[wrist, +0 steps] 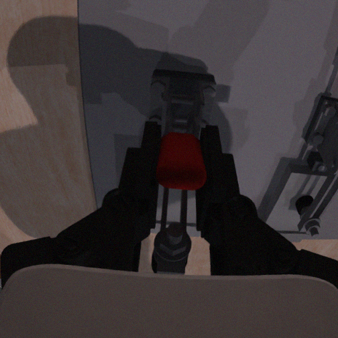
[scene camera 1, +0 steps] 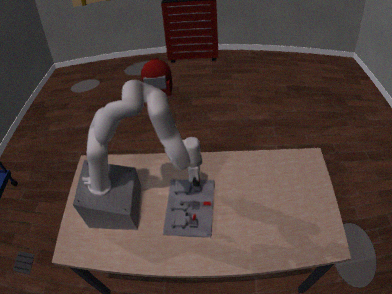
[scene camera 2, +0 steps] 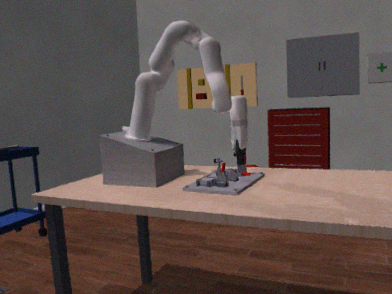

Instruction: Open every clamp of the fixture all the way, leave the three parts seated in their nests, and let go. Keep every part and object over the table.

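Places are measured from the arm's base along level axes (x ahead, y left, z up), in millimetres.
Where they show: gripper, fingertip midpoint: (scene camera 1: pixel 196 183) (scene camera 2: pixel 241 164); arm's base, link origin: (scene camera 1: pixel 99 185) (scene camera 2: pixel 138 138).
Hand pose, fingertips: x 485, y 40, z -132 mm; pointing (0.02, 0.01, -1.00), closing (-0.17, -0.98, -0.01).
Things, the pixels of their top centre, and the offset from my fingertips. "pt": a spot on its surface instead. Level surfaces: height alone.
- grey fixture plate, surface spot: (scene camera 2: pixel 239 188) pt dy -246, dx +25, dz -50 mm
- middle clamp's red handle, surface spot: (scene camera 2: pixel 246 174) (scene camera 1: pixel 208 205) pt dy -130, dx +38, dz -20 mm
- wooden table, surface height: dz -65 mm
The grey fixture plate (scene camera 1: pixel 200 227) (scene camera 2: pixel 239 188) (wrist: pixel 280 45) lies on the table and carries three clamps with red handles. My gripper (scene camera 1: pixel 195 183) (scene camera 2: pixel 241 167) (wrist: pixel 179 146) is shut on the red handle (wrist: pixel 181 167) of the far clamp. That clamp's plunger (wrist: pixel 171 247) shows beyond the handle and looks lifted. The middle clamp's red handle (scene camera 1: pixel 206 203) (scene camera 2: pixel 246 174) lies low and flat. The near clamp's red handle (scene camera 1: pixel 194 217) (scene camera 2: pixel 223 167) stands up, its plunger (scene camera 2: pixel 217 160) raised. Grey parts show by the clamps; their exact seating is too small to tell.
The middle clamp's linkage (wrist: pixel 325 130) stands close to the fingers on the right in the wrist view. The robot's grey base block (scene camera 1: pixel 111 205) (scene camera 2: pixel 137 162) is left of the plate on the wooden table (scene camera 1: pixel 280 200) (scene camera 2: pixel 300 200). The arm reaches over the plate's far edge.
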